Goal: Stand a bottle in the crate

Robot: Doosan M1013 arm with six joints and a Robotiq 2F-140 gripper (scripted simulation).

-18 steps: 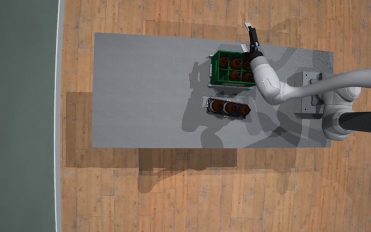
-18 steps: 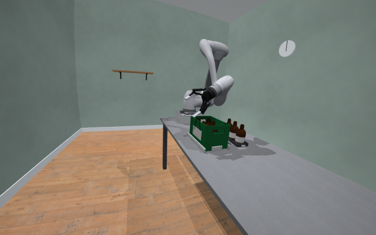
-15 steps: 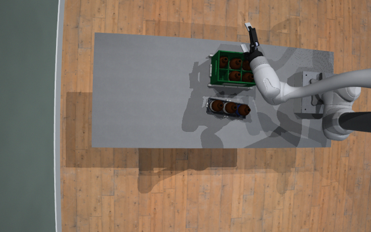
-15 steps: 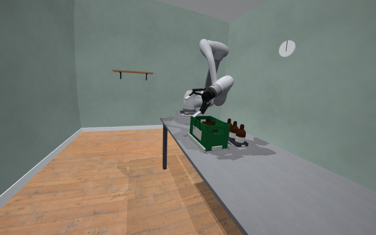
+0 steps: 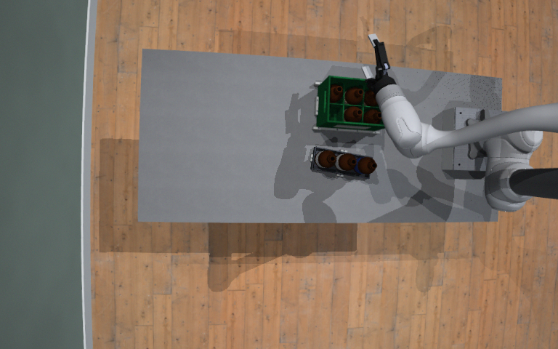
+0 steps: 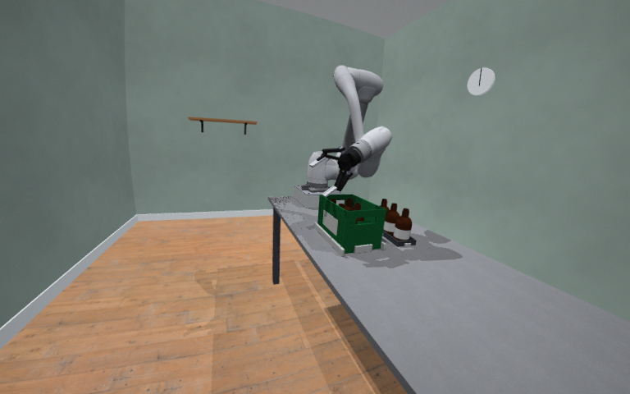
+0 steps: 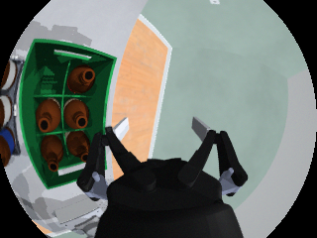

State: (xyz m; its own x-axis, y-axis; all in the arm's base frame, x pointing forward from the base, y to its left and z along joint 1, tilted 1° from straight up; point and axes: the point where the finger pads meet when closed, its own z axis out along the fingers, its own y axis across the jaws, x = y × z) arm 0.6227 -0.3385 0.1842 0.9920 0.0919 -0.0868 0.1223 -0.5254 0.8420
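The brown bottle is 50 mm ahead of my hand, 400 mm to the left of it and 190 mm below it. Round my hand: green crate: 10 mm ahead, 160 mm to the left, 190 mm below; dark tray: 50 mm ahead, 400 mm to the left, 260 mm below.
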